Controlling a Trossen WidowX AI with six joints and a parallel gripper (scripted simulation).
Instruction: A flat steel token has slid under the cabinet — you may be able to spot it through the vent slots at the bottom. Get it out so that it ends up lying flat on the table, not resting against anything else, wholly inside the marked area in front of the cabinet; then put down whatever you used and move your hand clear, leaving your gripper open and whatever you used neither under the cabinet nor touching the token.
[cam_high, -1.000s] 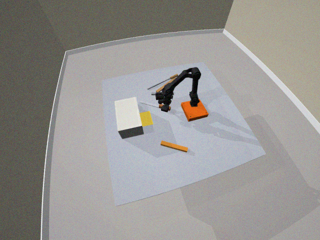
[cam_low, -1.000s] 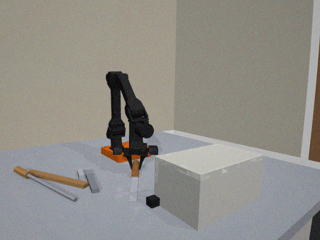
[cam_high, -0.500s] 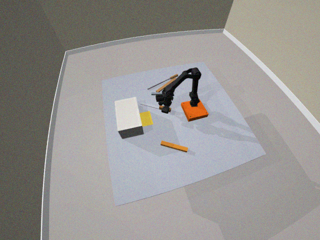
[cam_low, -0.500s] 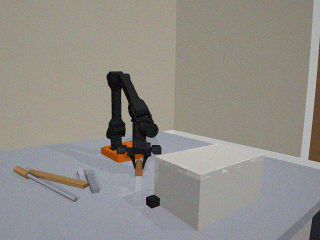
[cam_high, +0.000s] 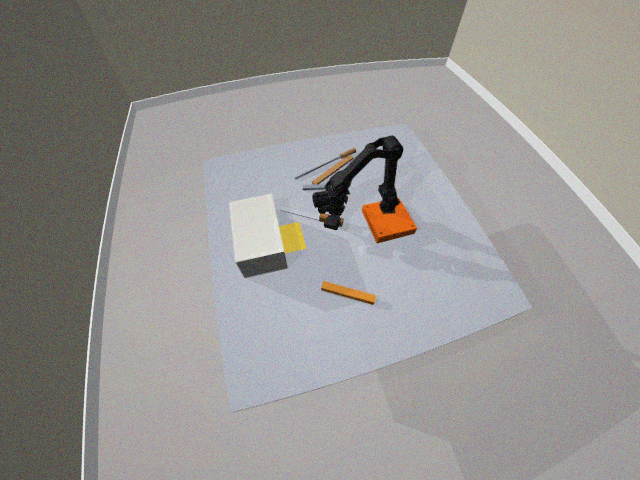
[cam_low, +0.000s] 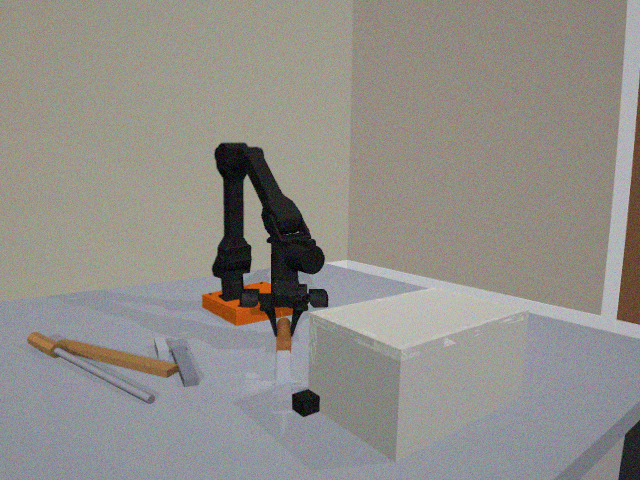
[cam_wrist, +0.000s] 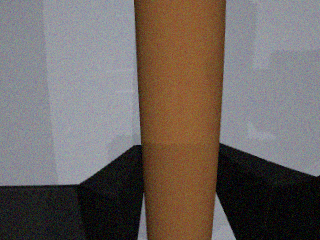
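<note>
My gripper tip is now 36 cm to the right of the orange flat bar. Round my gripper tip: small grey token: 30 cm ahead, 10 cm to the left, 1 cm below; then wooden stick: 35 cm to the right, 5 cm behind.
</note>
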